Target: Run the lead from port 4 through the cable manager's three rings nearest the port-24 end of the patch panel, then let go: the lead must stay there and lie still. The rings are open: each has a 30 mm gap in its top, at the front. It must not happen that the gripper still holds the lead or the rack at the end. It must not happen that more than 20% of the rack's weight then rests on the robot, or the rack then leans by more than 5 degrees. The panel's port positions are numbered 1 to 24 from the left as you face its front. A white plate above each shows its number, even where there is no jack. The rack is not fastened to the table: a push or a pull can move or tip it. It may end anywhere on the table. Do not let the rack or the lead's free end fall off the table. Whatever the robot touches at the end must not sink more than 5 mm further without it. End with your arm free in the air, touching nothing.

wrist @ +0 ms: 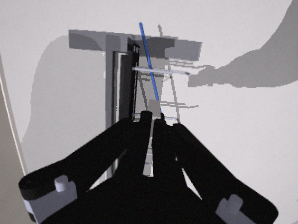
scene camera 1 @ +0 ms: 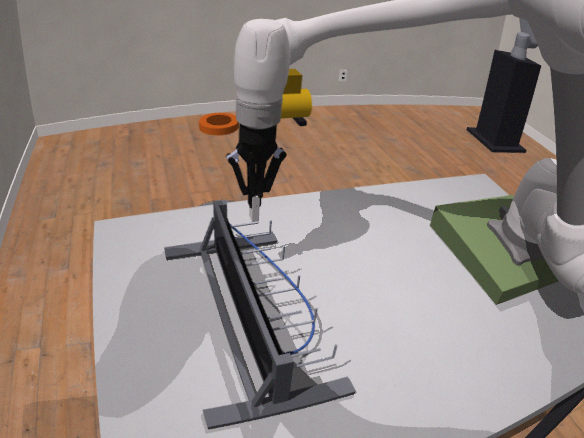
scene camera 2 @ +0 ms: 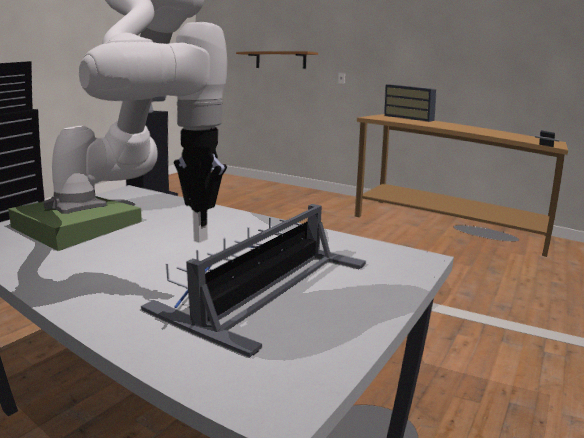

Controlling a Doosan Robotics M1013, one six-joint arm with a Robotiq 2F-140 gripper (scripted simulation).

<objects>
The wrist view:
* my gripper: 153,108
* rack: 78,39
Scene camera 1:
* my gripper: 253,218
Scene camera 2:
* my gripper: 200,240
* rack: 232,284
</objects>
